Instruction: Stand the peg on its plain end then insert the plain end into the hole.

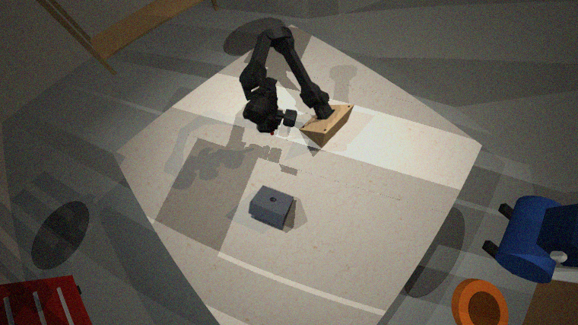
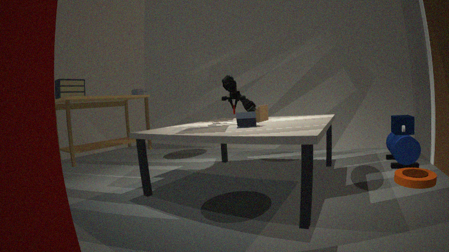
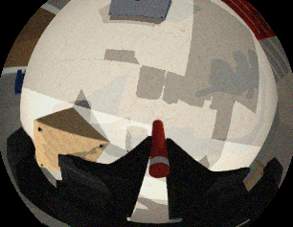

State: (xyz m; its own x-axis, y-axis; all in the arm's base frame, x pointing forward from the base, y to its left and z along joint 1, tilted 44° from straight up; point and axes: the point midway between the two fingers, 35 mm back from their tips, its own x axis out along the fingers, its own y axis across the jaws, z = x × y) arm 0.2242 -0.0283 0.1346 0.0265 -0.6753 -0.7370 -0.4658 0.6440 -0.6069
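The sloped grey panel is 22 cm ahead of my gripper tip, 18 cm to the left of it and 7 cm below it. Round my gripper tip: red peg: 2 cm above.
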